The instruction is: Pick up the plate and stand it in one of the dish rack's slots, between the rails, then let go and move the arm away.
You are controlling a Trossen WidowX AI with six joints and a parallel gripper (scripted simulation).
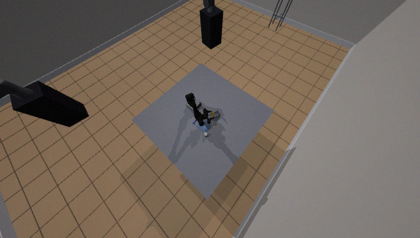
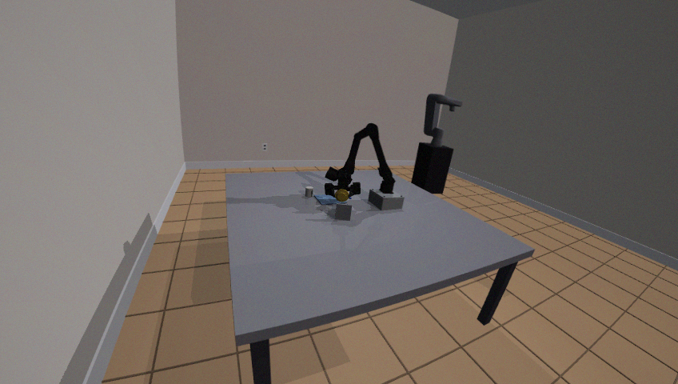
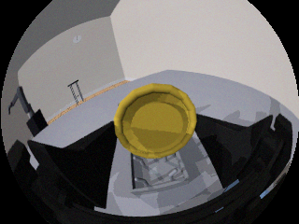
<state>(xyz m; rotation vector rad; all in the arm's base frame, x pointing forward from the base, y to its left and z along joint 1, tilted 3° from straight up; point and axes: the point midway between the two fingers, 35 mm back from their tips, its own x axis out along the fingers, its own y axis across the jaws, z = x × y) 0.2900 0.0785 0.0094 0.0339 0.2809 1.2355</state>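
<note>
Right now the grey dish rack is 6 cm below my gripper tip, 2 cm to the left of it and 1 cm behind it. From my gripper tip the other things lie so: blue mat: 16 cm to the right, 8 cm below, 1 cm ahead; then yellow plate: 1 cm to the right; then white cup: 22 cm to the right, 12 cm ahead, 6 cm below.
</note>
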